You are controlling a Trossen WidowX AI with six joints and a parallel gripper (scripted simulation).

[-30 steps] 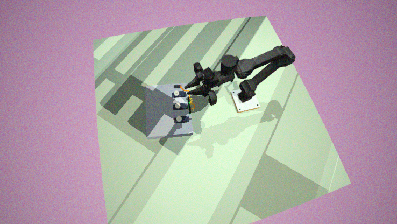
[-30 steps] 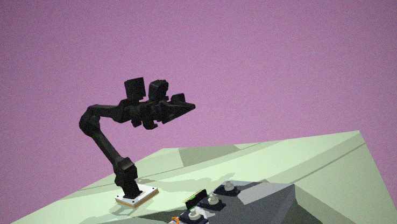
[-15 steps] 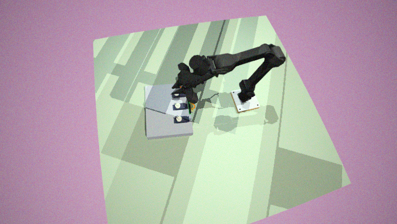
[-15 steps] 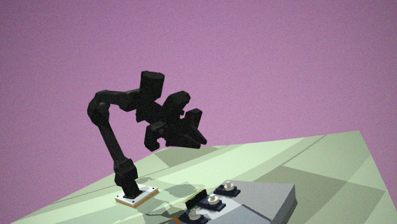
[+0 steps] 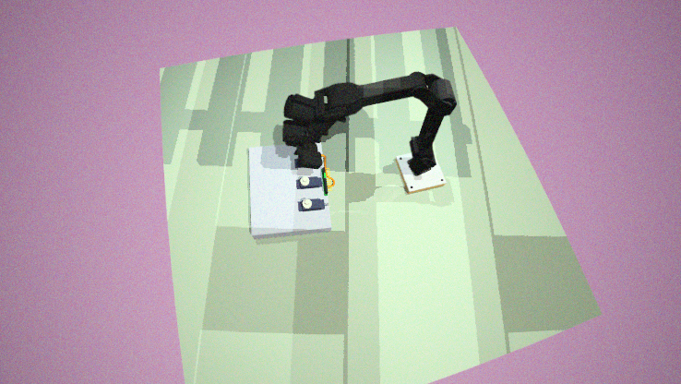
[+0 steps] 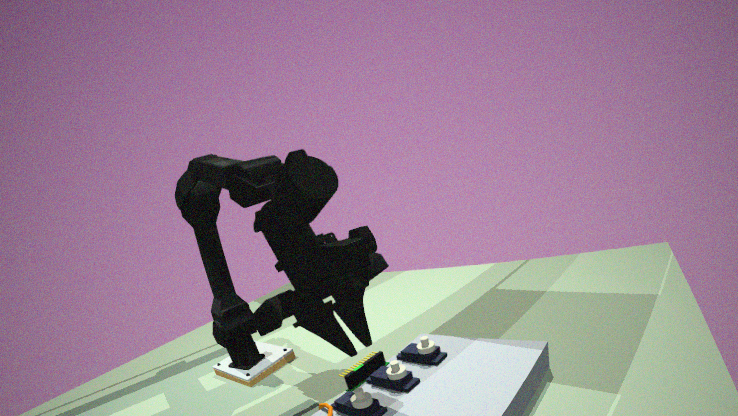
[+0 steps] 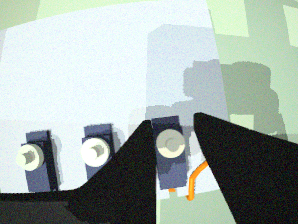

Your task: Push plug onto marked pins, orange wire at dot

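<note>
My gripper tip is 80 mm to the right of the green band, 80 mm above it and 60 mm past it. The rest, counted from my gripper tip: black pin header: 90 mm to the left, 90 mm below, 60 mm behind; grey printed holder: 130 mm below, 90 mm ahead, 40 mm to the left.
</note>
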